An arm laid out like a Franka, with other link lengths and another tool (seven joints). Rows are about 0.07 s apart.
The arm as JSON. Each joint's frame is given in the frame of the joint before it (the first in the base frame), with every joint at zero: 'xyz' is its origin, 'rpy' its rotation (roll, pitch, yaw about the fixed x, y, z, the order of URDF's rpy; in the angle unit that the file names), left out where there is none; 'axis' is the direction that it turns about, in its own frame. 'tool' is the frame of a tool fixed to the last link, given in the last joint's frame.
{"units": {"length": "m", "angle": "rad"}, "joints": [
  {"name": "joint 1", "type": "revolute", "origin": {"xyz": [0.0, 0.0, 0.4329]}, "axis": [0.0, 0.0, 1.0]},
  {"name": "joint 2", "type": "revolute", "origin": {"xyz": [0.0, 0.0, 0.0], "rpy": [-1.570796, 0.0, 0.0]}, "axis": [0.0, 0.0, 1.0]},
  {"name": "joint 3", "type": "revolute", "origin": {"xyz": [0.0, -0.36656, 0.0], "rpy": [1.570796, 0.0, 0.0]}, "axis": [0.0, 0.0, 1.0]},
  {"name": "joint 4", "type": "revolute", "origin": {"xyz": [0.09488, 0.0, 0.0], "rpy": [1.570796, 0.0, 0.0]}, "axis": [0.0, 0.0, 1.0]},
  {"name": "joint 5", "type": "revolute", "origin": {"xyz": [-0.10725, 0.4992, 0.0], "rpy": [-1.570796, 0.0, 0.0]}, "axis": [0.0, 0.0, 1.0]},
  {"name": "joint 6", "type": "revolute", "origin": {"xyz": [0.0, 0.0, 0.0], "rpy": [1.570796, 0.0, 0.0]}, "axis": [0.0, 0.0, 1.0]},
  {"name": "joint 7", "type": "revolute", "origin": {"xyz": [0.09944, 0.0, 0.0], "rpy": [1.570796, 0.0, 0.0]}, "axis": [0.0, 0.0, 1.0]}
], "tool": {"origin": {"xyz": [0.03, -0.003, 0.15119], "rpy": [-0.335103, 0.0, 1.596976]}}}
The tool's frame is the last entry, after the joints.
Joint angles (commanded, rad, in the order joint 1, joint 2, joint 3, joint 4, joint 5, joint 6, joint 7), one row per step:
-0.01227 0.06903 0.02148 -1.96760 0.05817 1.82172 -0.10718
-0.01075 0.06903 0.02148 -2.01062 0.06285 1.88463 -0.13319
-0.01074 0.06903 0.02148 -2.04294 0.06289 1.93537 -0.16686
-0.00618 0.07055 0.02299 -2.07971 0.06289 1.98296 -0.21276
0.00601 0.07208 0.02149 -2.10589 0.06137 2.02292 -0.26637
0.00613 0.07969 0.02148 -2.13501 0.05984 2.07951 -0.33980
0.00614 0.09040 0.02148 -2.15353 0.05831 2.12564 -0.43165
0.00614 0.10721 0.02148 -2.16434 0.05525 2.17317 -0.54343
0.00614 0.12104 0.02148 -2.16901 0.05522 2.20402 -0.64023
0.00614 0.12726 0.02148 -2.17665 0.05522 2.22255 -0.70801
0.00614 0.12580 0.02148 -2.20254 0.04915 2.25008 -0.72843
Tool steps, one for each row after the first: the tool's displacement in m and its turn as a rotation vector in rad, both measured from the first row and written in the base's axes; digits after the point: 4 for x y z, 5 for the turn. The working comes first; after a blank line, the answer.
Tool pose at each row, in the base's axes (x y z in m, rotation vector in rad; the steps are taken from these numbers as rounded here):
0.7080 0.0192 0.4890 2.00800 -1.84958 -0.59341
0.7053 0.0210 0.4698 2.04413 -1.83835 -0.57639
0.7032 0.0214 0.4560 2.08463 -1.81580 -0.55447
0.6982 0.0264 0.4385 2.13466 -1.76685 -0.53716
0.6947 0.0348 0.4266 2.19552 -1.70238 -0.51238
0.6924 0.0361 0.4107 2.26697 -1.63032 -0.47812
0.6913 0.0380 0.3979 2.34814 -1.53148 -0.44194
0.6923 0.0402 0.3856 2.43945 -1.40411 -0.39503
0.6928 0.0422 0.3770 2.51017 -1.28954 -0.36012
0.6909 0.0435 0.3707 2.55413 -1.20577 -0.33950
0.6840 0.0432 0.3604 2.56482 -1.17588 -0.32665

-0.0027 0.0018 -0.0192 0.00784 -0.02124 0.02136
-0.0048 0.0022 -0.0330 0.01278 -0.04148 0.05163
-0.0098 0.0072 -0.0505 0.02001 -0.05318 0.10023
-0.0133 0.0156 -0.0624 0.02708 -0.06802 0.16251
-0.0156 0.0169 -0.0783 0.03568 -0.09132 0.23329
-0.0167 0.0188 -0.0911 0.04677 -0.11225 0.32295
-0.0157 0.0210 -0.1034 0.05795 -0.13631 0.43378
-0.0152 0.0230 -0.1120 0.06933 -0.15221 0.52857
-0.0171 0.0243 -0.1183 0.07772 -0.15920 0.59503
-0.0240 0.0240 -0.1286 0.07484 -0.16131 0.61883

